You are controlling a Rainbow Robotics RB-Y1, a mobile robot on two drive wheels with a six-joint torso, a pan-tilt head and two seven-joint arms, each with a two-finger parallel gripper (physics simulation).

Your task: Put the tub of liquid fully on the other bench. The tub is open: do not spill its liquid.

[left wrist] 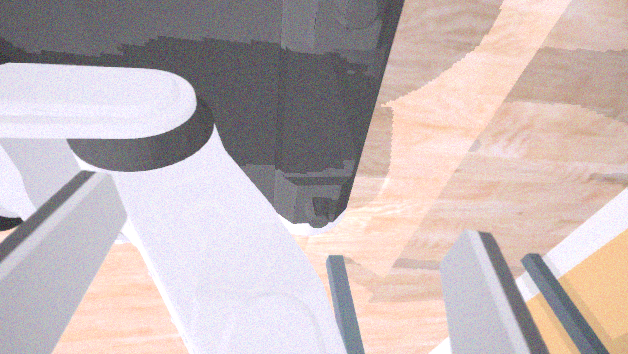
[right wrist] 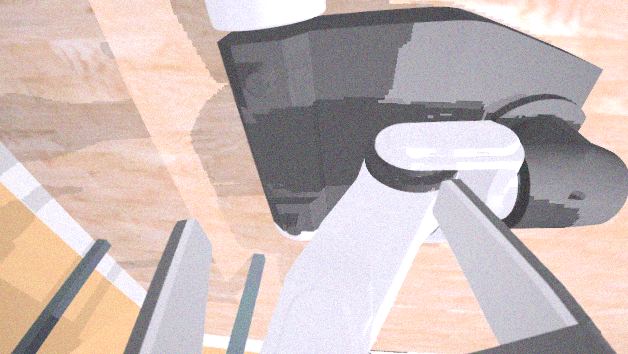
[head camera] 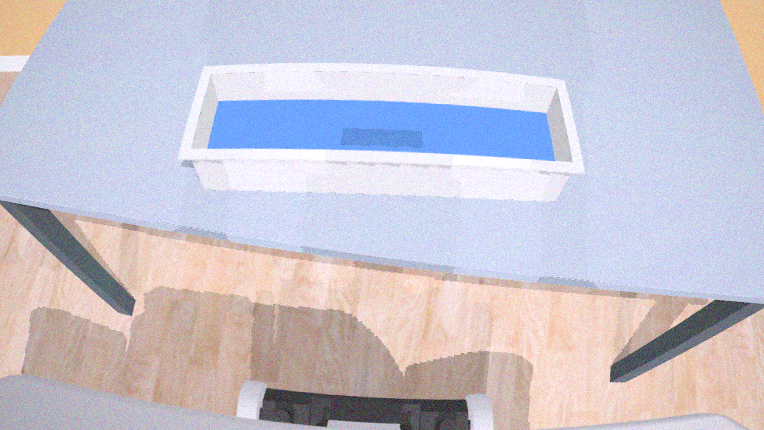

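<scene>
A long white open tub (head camera: pixel 384 178) stands upright on the pale blue-grey bench (head camera: pixel 106 133) in the head view, its long side roughly along the bench's front edge. Blue liquid (head camera: pixel 278 125) lies inside, below the rim, with a dark patch of shade on it. My left gripper (left wrist: pixel 287 221) is open, with no object between its fingers. My right gripper (right wrist: pixel 323 214) is open, with no object between its fingers. Neither gripper shows in the head view, and the tub does not show in the wrist views. The other bench cannot be made out in these views.
The bench's dark legs (head camera: pixel 74 261) (left wrist: pixel 345 305) (right wrist: pixel 250 300) stand on the wooden floor (head camera: pixel 331 277) (left wrist: pixel 440 200) (right wrist: pixel 150 175). My dark base (head camera: pixel 363 405) (left wrist: pixel 325 120) (right wrist: pixel 350 75) is in front of the bench. An orange wall (left wrist: pixel 605 270) (right wrist: pixel 25 245) with a white skirting lies beyond.
</scene>
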